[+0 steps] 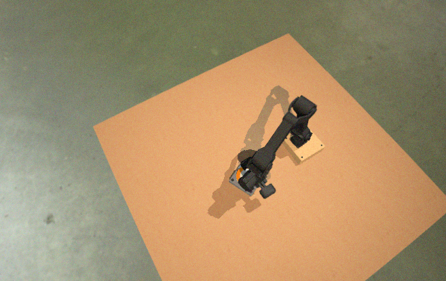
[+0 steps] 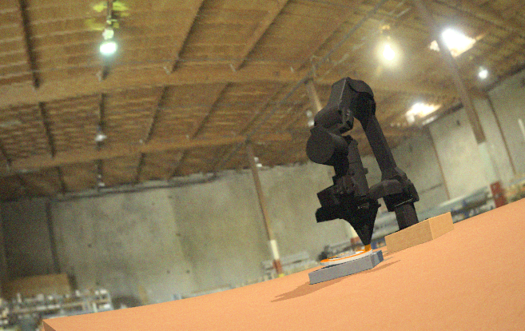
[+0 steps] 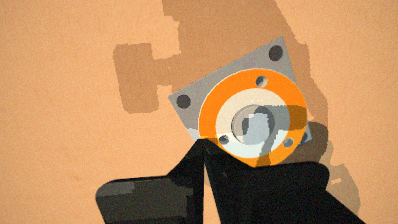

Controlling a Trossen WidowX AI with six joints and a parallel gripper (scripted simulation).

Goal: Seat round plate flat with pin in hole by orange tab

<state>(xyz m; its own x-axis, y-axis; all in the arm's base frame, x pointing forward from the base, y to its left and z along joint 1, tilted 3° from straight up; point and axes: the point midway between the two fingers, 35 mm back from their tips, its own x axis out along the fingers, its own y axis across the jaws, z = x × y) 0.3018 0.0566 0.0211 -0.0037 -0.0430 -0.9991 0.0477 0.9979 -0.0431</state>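
My gripper tip is now 10 mm short of the base, 50 mm to the left of it and 20 mm above it.
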